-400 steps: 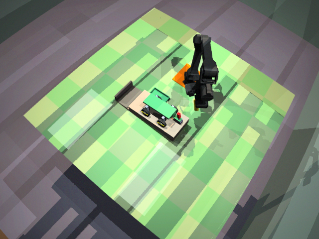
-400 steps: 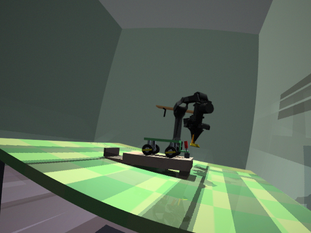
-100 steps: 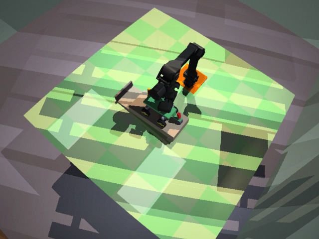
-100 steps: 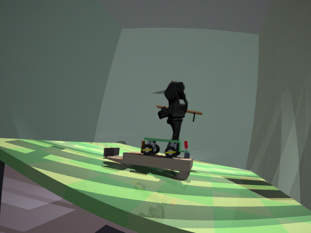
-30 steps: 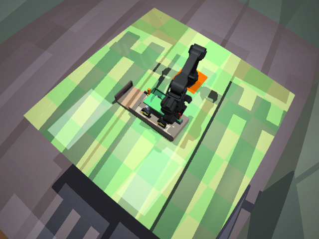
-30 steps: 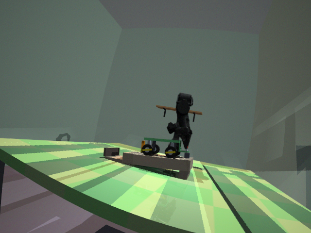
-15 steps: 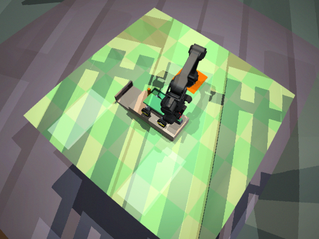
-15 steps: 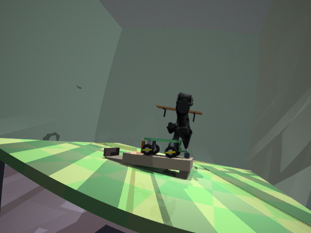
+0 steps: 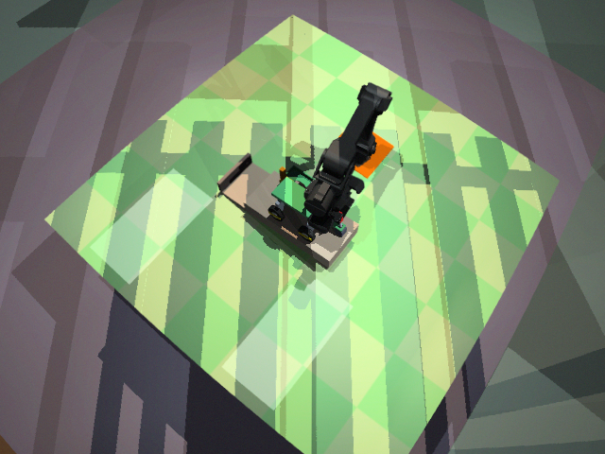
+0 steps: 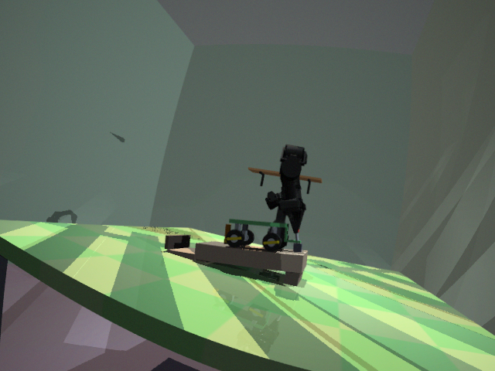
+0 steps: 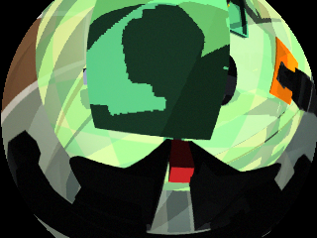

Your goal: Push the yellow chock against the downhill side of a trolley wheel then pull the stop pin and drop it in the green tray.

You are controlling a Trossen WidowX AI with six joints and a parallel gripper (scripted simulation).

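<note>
Right now the yellow chock is 22 cm to the right of my gripper tip, 6 cm below it and 1 cm ahead of it. From my gripper tip the other things lie so: green-decked trolley 10 cm to the right, 4 cm ahead, 3 cm below; red-headed stop pin right at my gripper tip; ramp 11 cm to the right, 10 cm below, 5 cm ahead.
</note>
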